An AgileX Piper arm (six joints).
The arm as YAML. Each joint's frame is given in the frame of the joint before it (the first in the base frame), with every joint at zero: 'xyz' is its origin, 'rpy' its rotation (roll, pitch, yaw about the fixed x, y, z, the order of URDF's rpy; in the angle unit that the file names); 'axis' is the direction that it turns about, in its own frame. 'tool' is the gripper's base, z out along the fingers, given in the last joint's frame.
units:
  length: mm
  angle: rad
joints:
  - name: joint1
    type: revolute
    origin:
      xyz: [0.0, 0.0, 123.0]
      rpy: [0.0, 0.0, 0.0]
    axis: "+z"
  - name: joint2
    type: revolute
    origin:
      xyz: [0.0, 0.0, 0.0]
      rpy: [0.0, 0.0, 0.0]
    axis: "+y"
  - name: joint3
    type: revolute
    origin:
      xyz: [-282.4, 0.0, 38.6]
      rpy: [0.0, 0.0, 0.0]
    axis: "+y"
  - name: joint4
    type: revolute
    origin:
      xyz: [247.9, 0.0, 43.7]
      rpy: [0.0, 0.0, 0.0]
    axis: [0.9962, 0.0, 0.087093]
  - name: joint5
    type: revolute
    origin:
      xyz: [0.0, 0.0, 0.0]
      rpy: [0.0, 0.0, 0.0]
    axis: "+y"
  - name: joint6
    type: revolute
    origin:
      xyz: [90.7, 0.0, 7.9]
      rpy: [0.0, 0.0, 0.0]
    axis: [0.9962, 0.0, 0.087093]
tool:
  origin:
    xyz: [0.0, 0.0, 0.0]
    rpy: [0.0, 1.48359, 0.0]
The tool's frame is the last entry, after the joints.
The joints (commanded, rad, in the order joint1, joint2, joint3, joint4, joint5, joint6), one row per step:
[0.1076, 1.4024, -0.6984, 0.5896, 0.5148, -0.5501]
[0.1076, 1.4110, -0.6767, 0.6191, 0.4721, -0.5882]
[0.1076, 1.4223, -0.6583, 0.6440, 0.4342, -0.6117]
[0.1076, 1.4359, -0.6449, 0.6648, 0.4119, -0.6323]
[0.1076, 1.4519, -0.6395, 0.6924, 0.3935, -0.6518]
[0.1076, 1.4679, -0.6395, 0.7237, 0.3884, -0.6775]
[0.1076, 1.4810, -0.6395, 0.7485, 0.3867, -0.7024]
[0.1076, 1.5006, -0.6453, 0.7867, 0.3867, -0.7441]
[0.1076, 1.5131, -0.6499, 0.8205, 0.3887, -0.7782]
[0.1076, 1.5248, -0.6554, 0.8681, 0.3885, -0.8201]
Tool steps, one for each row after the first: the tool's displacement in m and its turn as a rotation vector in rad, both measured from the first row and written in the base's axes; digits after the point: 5 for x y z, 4 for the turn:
[-0.00013, -0.00092, -0.00601, -0.0072, -0.0159, -0.0052]
[-0.00002, -0.00194, -0.01205, -0.0121, -0.0234, -0.0186]
[-0.00011, -0.00246, -0.01787, -0.0155, -0.0196, -0.0251]
[0.00137, -0.00250, -0.02230, -0.0123, -0.0168, -0.0357]
[0.00304, -0.00177, -0.02570, -0.0047, -0.0101, -0.0377]
[0.00419, -0.00111, -0.02857, -0.0002, -0.0039, -0.0346]
[0.00707, 0.00015, -0.03155, 0.0069, -0.0001, -0.0261]
[0.00910, 0.00131, -0.03312, 0.0157, 0.0010, -0.0202]
[0.01171, 0.00267, -0.03400, 0.0298, -0.0032, -0.0190]

